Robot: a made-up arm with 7 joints. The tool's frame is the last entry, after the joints. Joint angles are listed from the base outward.
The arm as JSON. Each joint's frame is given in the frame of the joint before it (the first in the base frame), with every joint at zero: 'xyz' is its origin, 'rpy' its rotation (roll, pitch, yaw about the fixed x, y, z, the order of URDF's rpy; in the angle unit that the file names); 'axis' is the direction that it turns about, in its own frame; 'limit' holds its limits. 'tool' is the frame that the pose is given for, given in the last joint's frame.
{
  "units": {
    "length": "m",
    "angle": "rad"
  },
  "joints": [
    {
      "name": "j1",
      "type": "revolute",
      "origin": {
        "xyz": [
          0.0,
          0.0,
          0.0
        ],
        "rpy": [
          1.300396,
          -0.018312,
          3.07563
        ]
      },
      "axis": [
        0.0,
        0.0,
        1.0
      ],
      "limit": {
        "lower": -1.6,
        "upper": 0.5
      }
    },
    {
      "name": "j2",
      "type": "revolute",
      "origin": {
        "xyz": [
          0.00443,
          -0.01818,
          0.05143
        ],
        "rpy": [
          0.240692,
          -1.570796,
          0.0
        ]
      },
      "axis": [
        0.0,
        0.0,
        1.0
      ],
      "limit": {
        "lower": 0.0,
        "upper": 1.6
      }
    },
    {
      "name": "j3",
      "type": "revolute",
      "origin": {
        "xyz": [
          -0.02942,
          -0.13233,
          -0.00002
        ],
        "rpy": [
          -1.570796,
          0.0,
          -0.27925
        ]
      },
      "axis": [
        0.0,
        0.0,
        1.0
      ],
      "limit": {
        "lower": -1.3,
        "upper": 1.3
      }
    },
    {
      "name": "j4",
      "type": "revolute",
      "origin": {
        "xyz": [
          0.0,
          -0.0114,
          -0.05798
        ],
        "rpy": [
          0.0,
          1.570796,
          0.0
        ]
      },
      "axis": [
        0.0,
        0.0,
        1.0
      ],
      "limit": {
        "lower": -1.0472,
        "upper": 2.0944
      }
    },
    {
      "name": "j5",
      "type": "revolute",
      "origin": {
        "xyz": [
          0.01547,
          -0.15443,
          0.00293
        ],
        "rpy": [
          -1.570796,
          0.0,
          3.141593
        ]
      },
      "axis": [
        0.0,
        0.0,
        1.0
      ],
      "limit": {
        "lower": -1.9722,
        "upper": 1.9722
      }
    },
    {
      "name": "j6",
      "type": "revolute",
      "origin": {
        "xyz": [
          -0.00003,
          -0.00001,
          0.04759
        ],
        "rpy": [
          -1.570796,
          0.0,
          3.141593
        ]
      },
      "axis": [
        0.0,
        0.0,
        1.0
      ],
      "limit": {
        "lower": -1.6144,
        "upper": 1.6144
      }
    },
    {
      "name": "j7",
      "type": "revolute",
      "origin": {
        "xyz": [
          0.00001,
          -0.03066,
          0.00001
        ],
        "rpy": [
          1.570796,
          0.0,
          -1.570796
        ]
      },
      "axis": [
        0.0,
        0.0,
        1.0
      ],
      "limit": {
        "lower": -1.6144,
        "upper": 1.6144
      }
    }
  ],
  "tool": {
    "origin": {
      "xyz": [
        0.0,
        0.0,
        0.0
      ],
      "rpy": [
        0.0,
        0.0,
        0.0
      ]
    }
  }
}
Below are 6 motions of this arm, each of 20 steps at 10 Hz.
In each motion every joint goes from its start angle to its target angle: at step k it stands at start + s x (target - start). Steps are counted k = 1, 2, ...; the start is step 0. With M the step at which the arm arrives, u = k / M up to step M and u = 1 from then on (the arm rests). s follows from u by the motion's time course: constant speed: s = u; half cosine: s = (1 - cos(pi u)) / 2; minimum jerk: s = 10 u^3 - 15 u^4 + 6 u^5.
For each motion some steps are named. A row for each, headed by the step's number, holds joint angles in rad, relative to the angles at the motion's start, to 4 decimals.
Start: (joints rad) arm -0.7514 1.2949 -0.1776 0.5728 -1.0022 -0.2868 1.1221
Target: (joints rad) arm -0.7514 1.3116 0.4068 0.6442 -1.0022 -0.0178 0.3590
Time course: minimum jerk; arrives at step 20
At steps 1, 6, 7, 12, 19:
1: 0.0000 0.0000 0.0007 0.0001 0.0000 0.0003 -0.0009
6: 0.0000 0.0027 0.0953 0.0116 0.0000 0.0439 -0.1244
7: 0.0000 0.0039 0.1374 0.0168 0.0000 0.0633 -0.1795
12: 0.0000 0.0114 0.3989 0.0487 0.0000 0.1836 -0.5209
19: 0.0000 0.0167 0.5837 0.0713 0.0000 0.2687 -0.7622

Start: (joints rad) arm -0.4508 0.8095 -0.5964 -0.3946 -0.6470 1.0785 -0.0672
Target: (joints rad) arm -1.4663 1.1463 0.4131 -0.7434 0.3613 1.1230 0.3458
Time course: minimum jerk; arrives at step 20
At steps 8, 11, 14, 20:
8: -0.3224 0.1069 0.3205 -0.1107 0.3201 0.0141 0.1311
11: -0.6023 0.1998 0.5988 -0.2069 0.5980 0.0264 0.2450
14: -0.8499 0.2819 0.8449 -0.2919 0.8439 0.0372 0.3456
20: -1.0155 0.3368 1.0095 -0.3488 1.0083 0.0445 0.4130

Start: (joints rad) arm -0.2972 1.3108 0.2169 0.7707 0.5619 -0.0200 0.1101
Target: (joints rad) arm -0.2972 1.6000 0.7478 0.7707 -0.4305 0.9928 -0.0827
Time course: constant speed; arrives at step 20
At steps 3, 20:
3: 0.0000 0.0434 0.0796 0.0000 -0.1489 0.1519 -0.0289
20: 0.0000 0.2892 0.5309 0.0000 -0.9924 1.0128 -0.1928

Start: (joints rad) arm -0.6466 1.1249 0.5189 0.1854 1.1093 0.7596 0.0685
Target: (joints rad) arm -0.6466 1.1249 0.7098 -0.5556 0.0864 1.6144 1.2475
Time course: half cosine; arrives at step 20
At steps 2, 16, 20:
2: 0.0000 0.0000 0.0047 -0.0181 -0.0250 0.0209 0.0289
16: 0.0000 0.0000 0.1727 -0.6702 -0.9252 0.7732 1.0664
20: 0.0000 0.0000 0.1909 -0.7410 -1.0229 0.8548 1.1790

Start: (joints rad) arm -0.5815 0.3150 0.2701 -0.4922 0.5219 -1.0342 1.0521
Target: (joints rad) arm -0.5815 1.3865 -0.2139 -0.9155 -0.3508 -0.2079 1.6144
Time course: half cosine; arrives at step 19
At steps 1, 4, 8, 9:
1: 0.0000 0.0073 -0.0033 -0.0029 -0.0060 0.0056 0.0038
4: 0.0000 0.1130 -0.0510 -0.0446 -0.0920 0.0871 0.0593
8: 0.0000 0.4042 -0.1826 -0.1597 -0.3292 0.3117 0.2121
9: 0.0000 0.4915 -0.2220 -0.1942 -0.4003 0.3790 0.2579

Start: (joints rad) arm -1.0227 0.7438 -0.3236 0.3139 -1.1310 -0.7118 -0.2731
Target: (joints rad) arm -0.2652 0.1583 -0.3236 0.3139 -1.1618 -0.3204 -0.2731
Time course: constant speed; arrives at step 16
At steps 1, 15, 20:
1: 0.0473 -0.0366 0.0000 0.0000 -0.0019 0.0245 0.0000
15: 0.7102 -0.5489 0.0000 0.0000 -0.0289 0.3669 0.0000
20: 0.7575 -0.5855 0.0000 0.0000 -0.0308 0.3914 0.0000

